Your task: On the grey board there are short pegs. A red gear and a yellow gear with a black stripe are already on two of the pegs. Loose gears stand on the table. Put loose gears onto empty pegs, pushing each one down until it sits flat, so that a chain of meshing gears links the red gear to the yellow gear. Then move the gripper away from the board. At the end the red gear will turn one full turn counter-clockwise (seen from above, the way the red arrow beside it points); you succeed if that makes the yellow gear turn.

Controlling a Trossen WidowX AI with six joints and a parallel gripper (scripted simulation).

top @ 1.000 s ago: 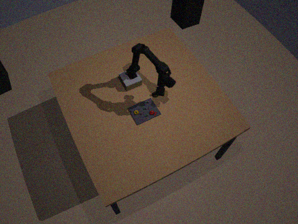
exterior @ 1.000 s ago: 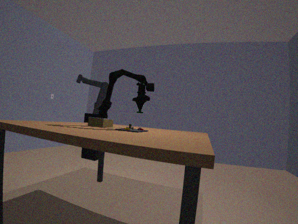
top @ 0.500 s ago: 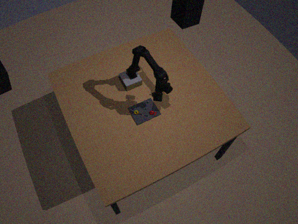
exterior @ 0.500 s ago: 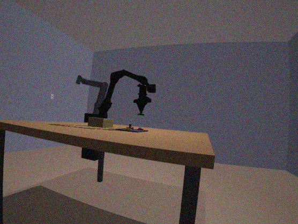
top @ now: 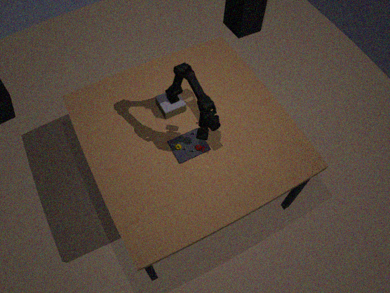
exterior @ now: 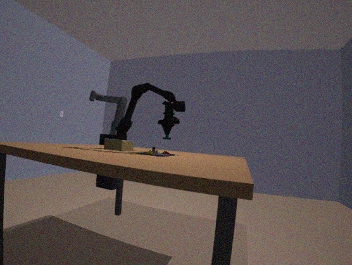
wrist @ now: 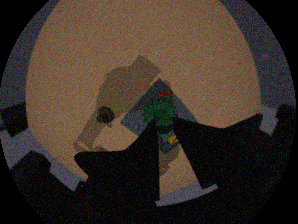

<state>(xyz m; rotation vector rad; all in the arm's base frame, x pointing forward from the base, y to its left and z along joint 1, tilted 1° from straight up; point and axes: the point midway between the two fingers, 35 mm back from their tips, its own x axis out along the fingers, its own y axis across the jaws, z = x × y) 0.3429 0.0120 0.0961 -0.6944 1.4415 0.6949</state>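
Right now my gripper tip is 120 mm past the brown gear, 110 mm above it and 80 mm to the right of it. Also, from my gripper tip: green gear 10 mm below; yellow gear 140 mm to the right, 110 mm below, 50 mm behind.
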